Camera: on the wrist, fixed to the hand. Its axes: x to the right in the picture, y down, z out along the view.
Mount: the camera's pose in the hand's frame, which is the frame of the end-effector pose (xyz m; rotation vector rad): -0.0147 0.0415 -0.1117 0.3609 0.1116 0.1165
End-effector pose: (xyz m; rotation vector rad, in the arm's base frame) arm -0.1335 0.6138 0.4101 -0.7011 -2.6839 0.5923
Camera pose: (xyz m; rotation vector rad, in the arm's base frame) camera -0.0619 0.6740 0.4853 -0.7634 -2.3557 1.0035
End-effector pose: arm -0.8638 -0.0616 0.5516 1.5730 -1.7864 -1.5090
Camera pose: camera -0.7928 -0.1099 0.6355 1.6384 -2.1311 -1.0673
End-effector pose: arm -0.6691 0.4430 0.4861 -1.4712 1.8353 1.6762
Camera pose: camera -0.6476 0.3477 0.5559 -1.3481 2.1810 1.2403
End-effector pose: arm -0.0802 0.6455 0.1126 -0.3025 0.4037 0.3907
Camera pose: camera -0.1460 0.6376 0.0125 0.0516 0.5933 0.4077
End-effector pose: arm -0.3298 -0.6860 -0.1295 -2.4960 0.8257 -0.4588
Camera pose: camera -0.4102 -0.7426 -0.0605 -2.0957 0.8419 -0.6485
